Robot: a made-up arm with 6 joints.
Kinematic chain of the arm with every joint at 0, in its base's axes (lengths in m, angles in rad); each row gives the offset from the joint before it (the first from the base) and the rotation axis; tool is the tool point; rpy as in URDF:
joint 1: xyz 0 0 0.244 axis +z
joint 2: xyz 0 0 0 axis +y
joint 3: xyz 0.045 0 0.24 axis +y
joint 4: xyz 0.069 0 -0.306 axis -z
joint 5: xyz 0 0 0 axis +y
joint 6: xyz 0.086 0 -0.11 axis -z
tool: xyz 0 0 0 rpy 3.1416 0 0
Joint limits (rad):
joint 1: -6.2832..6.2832
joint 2: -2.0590..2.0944
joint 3: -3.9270..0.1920
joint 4: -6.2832..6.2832
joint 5: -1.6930..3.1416
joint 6: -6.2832..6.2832
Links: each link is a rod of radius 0.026 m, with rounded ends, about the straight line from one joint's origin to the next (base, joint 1, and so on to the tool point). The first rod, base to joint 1, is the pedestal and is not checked.
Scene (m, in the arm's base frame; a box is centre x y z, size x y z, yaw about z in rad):
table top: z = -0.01
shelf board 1: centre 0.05 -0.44 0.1 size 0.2 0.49 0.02 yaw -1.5
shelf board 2: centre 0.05 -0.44 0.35 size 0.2 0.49 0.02 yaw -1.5
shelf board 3: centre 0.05 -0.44 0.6 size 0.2 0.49 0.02 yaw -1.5
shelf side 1: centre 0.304 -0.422 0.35 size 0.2 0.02 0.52 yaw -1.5
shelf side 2: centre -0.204 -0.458 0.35 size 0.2 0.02 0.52 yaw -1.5
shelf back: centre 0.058 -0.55 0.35 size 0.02 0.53 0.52 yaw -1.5
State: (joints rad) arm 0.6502 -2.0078 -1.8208 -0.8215 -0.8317 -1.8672
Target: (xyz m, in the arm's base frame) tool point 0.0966 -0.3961 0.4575
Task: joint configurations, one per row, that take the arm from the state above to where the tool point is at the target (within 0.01 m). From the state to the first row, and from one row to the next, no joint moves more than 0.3 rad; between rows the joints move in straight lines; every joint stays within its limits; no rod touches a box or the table.
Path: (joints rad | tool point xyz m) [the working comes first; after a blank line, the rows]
Joints at the target: 2.0162 -1.9126 -1.2030 -0.7191 -1.3406 -1.8672
Straight joint move there: touches shelf board 2, shelf side 2.

1: 0.6821 -1.9325 -1.5964 -0.7487 -1.0425 -1.7970 | -0.4526 -0.2463 0.4027
2: 0.7140 -1.8572 -1.3720 -0.6759 -1.2533 -1.7268 | -0.3836 -0.2237 0.4620
3: 0.7459 -1.7820 -1.1475 -0.6031 -1.4641 -1.6566 | -0.3086 -0.1936 0.4998
4: 0.7778 -1.7067 -0.9231 -0.5302 -1.6748 -1.5864 | -0.2332 -0.1583 0.5146
5: 1.0673 -1.7453 -0.8655 -0.5901 -1.6771 -1.6425 | -0.1790 -0.2094 0.5038
6: 1.3569 -1.7839 -0.8079 -0.6499 -1.6793 -1.6987 | -0.1147 -0.2430 0.4927
7: 1.6464 -1.8225 -0.7503 -0.7098 -1.6815 -1.7549 | -0.0457 -0.2575 0.4813
8: 1.9360 -1.8611 -0.6927 -0.7697 -1.6838 -1.8110 | 0.0225 -0.2530 0.4696
9: 2.2255 -1.8997 -0.6351 -0.8295 -1.6860 -1.8672 | 0.0849 -0.2310 0.4575
10: 2.1209 -1.9061 -0.9191 -0.7743 -1.5133 -1.8672 | 0.0960 -0.3101 0.4697
11: 2.0162 -1.9126 -1.2030 -0.7191 -1.3406 -1.8672 | 0.0966 -0.3961 0.4575

